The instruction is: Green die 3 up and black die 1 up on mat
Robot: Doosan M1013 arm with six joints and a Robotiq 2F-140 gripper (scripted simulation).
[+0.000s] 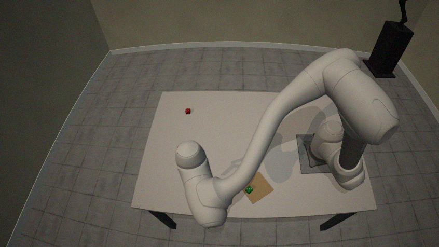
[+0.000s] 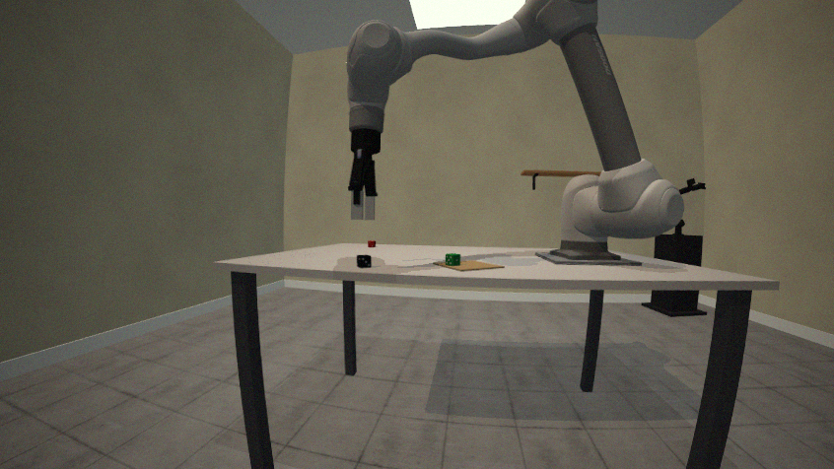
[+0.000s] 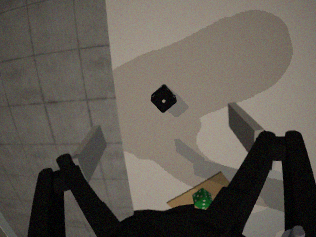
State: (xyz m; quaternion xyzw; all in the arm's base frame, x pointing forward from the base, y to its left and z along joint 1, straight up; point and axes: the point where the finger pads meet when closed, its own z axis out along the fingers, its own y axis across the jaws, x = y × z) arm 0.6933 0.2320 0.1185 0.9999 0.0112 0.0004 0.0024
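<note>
Now: hand 110 mm above the black die. The rest, counted from my hand: red die 640 mm to the right, 110 mm below, 110 mm ahead; green die 230 mm behind, 110 mm below, 50 mm to the right; tan mat 270 mm behind, 130 mm below, 70 mm to the right.
</note>
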